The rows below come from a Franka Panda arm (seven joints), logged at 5 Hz.
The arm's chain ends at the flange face. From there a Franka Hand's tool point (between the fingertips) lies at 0.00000 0.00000 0.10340 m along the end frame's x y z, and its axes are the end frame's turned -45 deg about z.
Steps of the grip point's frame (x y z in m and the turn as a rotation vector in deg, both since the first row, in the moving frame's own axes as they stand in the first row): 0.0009, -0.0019, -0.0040, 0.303, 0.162, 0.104; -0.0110, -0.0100, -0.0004, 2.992, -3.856, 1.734; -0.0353, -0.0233, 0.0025, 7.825, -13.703, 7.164
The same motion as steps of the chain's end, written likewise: -0.0005, -0.0014, -0.0040, 0.329, -0.100, 0.104; -0.0061, -0.0003, 0.0000, -0.611, -4.842, 1.734; -0.0139, 0.0028, 0.0064, -4.156, -15.223, 7.164
